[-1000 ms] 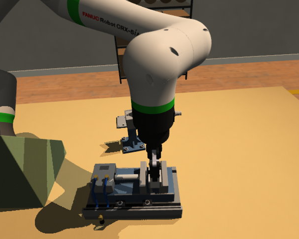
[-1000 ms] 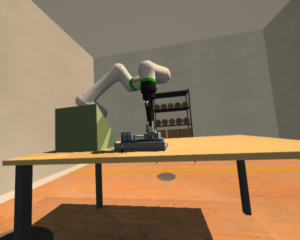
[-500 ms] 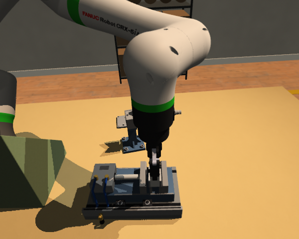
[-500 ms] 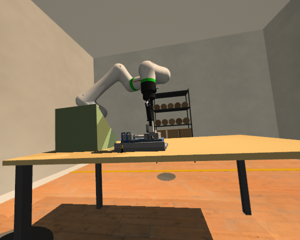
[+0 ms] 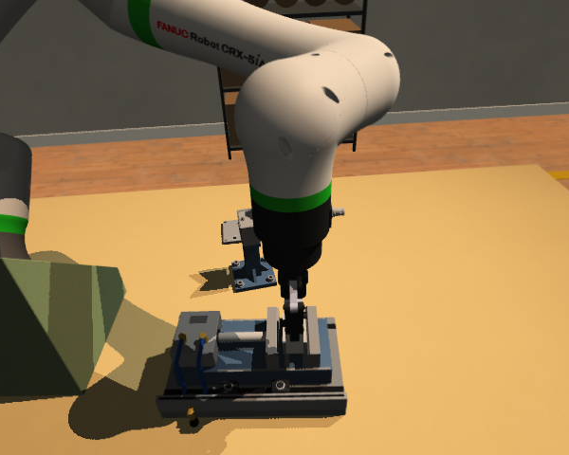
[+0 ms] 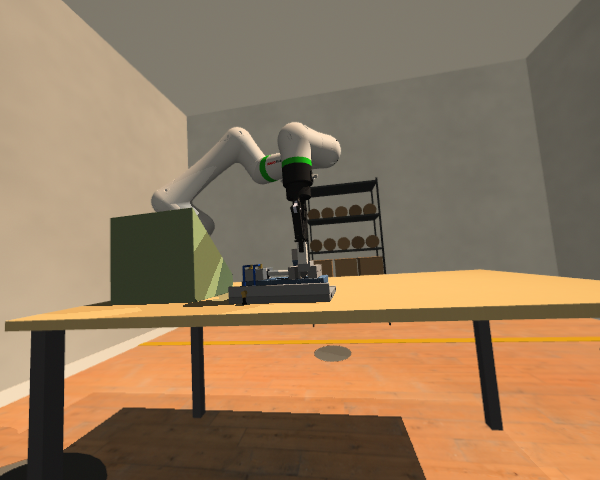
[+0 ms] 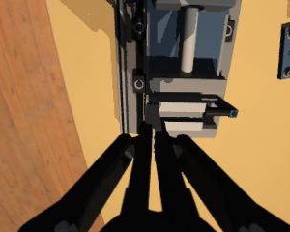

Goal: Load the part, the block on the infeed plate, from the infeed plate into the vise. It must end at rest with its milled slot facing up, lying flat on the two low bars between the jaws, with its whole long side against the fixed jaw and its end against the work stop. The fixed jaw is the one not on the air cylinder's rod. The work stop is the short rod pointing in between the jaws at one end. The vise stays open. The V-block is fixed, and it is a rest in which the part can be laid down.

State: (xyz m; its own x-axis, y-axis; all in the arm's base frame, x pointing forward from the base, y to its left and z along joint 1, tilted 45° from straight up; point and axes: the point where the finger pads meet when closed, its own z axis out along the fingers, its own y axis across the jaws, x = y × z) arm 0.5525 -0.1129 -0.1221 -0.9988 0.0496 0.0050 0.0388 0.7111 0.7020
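My gripper is now 40 mm to the right of the part and 40 mm above it. Also, from my hand: moving jaw: 60 mm below, 50 mm to the left, 30 mm behind; fixed jaw: 60 mm below, 40 mm to the left, 30 mm ahead; work stop: 90 mm to the left, 50 mm below.
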